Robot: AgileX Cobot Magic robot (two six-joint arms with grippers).
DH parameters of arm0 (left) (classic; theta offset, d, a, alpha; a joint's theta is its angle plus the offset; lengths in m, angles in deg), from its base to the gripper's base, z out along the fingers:
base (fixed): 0 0 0 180
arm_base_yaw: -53.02 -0.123 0 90
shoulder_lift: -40.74 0 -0.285 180
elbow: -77.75 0 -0.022 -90
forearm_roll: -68.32 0.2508 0 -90
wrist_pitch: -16.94 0 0.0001 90
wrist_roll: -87.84 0.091 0 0
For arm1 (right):
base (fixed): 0 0 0 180
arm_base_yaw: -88.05 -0.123 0 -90
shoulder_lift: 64.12 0 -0.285 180
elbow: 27.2 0 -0.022 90
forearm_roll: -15.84 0.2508 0 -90
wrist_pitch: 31.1 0 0.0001 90
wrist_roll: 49.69 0.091 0 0
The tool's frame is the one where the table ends.
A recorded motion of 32 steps. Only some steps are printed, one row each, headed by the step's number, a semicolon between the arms.
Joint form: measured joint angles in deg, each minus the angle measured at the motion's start. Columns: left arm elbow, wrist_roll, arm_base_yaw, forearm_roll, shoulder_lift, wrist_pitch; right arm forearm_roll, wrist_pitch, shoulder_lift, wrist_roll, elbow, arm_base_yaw.
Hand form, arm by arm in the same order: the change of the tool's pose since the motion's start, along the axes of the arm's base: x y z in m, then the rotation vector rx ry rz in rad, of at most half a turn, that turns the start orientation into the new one. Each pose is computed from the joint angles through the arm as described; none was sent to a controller.
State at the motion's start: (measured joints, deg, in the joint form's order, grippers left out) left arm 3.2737 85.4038 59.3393 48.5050 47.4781 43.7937; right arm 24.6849 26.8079 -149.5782 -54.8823 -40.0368 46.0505
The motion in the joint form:
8: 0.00 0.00 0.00 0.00 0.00 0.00; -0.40 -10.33 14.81 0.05 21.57 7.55
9: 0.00 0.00 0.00 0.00 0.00 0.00; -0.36 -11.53 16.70 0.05 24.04 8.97
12: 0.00 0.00 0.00 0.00 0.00 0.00; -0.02 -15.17 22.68 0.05 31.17 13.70
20: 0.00 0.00 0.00 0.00 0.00 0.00; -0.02 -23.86 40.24 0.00 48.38 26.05
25: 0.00 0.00 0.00 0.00 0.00 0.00; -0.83 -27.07 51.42 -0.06 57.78 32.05
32: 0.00 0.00 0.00 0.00 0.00 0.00; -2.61 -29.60 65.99 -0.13 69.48 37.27
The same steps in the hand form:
8: 0.0000 0.0000 0.0000 0.0000 0.0000 0.0000; -0.0232 -0.0626 -0.0390 0.0376 -0.0470 -0.1602
9: 0.0000 0.0000 0.0000 0.0000 0.0000 0.0000; -0.0262 -0.0713 -0.0440 0.0446 -0.0551 -0.1879
12: 0.0000 0.0000 0.0000 0.0000 0.0000 0.0000; -0.0371 -0.0974 -0.0578 0.0733 -0.0875 -0.2790
20: 0.0000 0.0000 0.0000 0.0000 0.0000 0.0000; -0.0807 -0.1535 -0.0951 0.1447 -0.2313 -0.5139
25: 0.0000 0.0000 0.0000 0.0000 0.0000 0.0000; -0.1106 -0.1733 -0.1231 0.1608 -0.3247 -0.6232
32: 0.0000 0.0000 0.0000 0.0000 0.0000 0.0000; -0.1425 -0.1861 -0.1676 0.1580 -0.4343 -0.7152

